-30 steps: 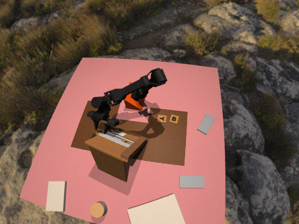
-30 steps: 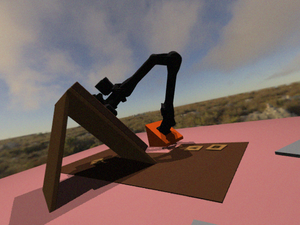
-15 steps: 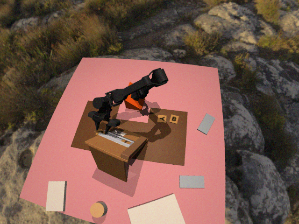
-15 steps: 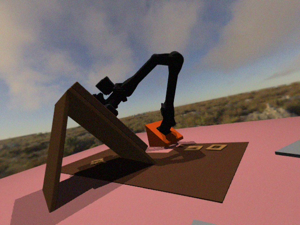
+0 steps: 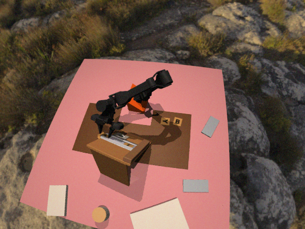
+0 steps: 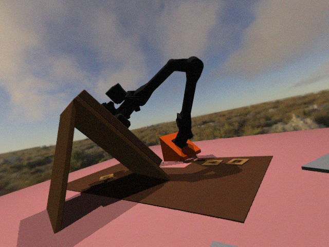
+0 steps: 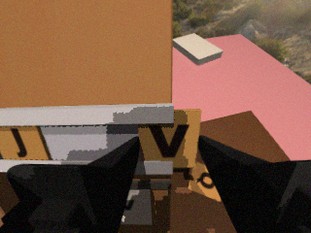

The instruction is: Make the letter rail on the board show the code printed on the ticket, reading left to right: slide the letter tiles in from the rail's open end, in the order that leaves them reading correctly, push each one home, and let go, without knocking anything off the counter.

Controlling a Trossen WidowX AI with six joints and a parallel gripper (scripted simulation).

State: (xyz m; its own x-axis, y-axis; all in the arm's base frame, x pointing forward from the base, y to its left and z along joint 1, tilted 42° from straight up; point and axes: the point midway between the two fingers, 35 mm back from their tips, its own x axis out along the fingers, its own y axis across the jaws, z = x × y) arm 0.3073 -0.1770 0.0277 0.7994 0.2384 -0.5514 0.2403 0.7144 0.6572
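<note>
My gripper tip is 40 mm past the white ticket, 70 mm to the right of it and 80 mm above it. Round my gripper tip: brown mat 140 mm behind, 120 mm to the left, 160 mm below; white block 410 mm ahead, 260 mm to the right, 150 mm below.
</note>
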